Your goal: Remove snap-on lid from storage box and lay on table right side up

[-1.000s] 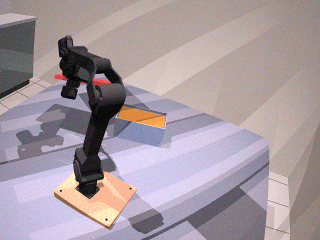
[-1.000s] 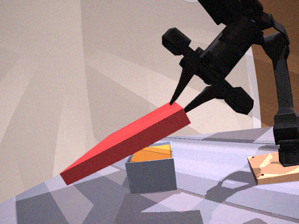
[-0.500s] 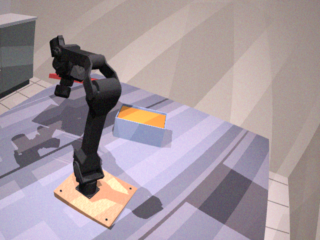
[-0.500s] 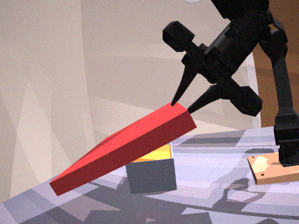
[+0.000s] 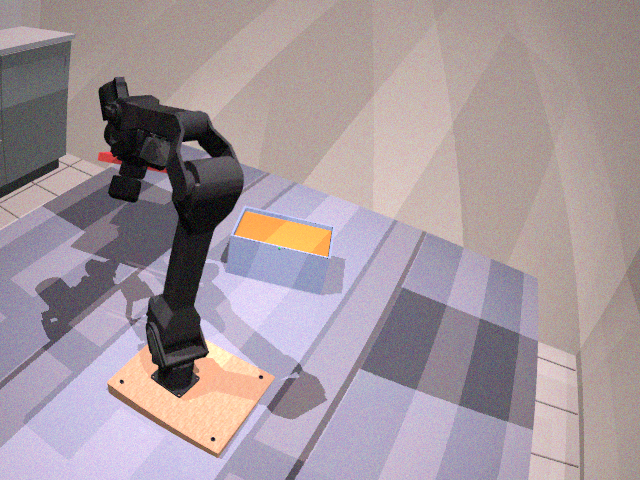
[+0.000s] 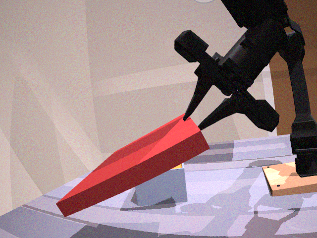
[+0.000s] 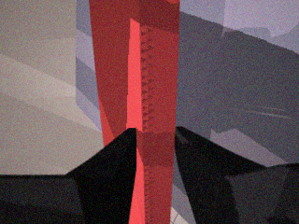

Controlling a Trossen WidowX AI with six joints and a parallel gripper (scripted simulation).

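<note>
Right now the red lid is 7 cm ahead of my gripper tip, 3 cm below it and 2 cm to the left of it. The rest, counted from my gripper tip: grey-blue storage box (26 cm to the right, 18 cm ahead, 17 cm below).
</note>
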